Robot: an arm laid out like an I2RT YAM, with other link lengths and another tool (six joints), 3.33 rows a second.
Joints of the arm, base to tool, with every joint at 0 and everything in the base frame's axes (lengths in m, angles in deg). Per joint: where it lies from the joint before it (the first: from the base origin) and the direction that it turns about. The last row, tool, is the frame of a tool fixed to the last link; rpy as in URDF.
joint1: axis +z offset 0 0 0.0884
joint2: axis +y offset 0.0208 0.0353 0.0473
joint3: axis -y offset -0.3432 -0.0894 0
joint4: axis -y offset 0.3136 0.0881 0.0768
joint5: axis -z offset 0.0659 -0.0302 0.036
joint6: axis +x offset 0.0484 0 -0.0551
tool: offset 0.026 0.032 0.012 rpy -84.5 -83.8 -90
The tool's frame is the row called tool.
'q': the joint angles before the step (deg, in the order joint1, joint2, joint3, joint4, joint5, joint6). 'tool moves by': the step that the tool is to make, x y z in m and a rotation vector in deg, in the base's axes. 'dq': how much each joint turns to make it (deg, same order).
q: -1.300, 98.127, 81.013, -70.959, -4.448, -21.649
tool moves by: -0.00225, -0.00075, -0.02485, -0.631, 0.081, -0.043
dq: -0.001, 0.044, -4.307, 4.285, 0.634, 0.021
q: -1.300, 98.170, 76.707, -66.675, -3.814, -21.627
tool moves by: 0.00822, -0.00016, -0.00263, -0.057, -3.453, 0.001
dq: 0.000, 0.021, -0.329, 3.804, -0.021, 0.000
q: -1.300, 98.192, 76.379, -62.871, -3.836, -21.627
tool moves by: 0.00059, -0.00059, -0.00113, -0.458, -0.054, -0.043
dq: 0.000, 0.088, -0.044, 0.197, 0.459, 0.000
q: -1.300, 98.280, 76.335, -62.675, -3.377, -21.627
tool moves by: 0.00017, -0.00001, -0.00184, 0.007, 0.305, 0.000
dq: -0.001, 0.196, -0.110, 0.001, 0.000, -0.001
